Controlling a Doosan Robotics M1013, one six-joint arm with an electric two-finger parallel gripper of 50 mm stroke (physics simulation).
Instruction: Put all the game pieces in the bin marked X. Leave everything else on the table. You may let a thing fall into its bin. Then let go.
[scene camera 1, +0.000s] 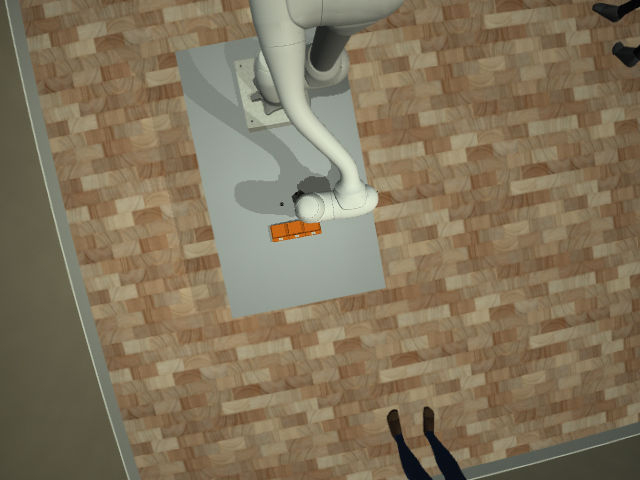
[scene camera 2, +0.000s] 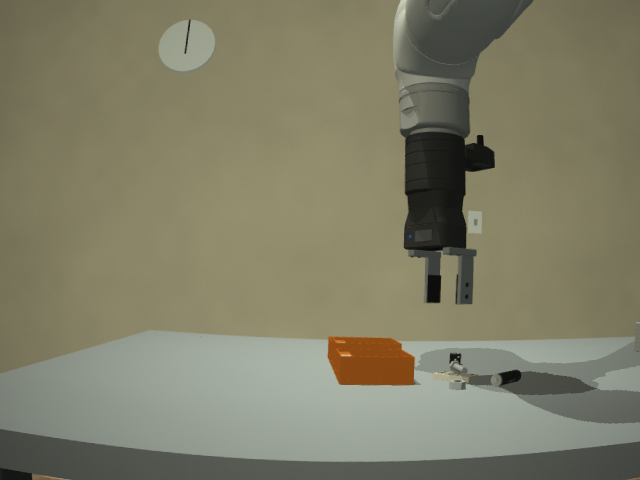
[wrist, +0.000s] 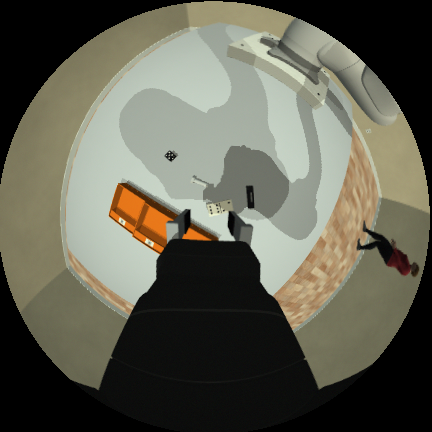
Observation:
The pictures show: my gripper and an orange three-compartment bin.
My gripper also shows in the wrist view.

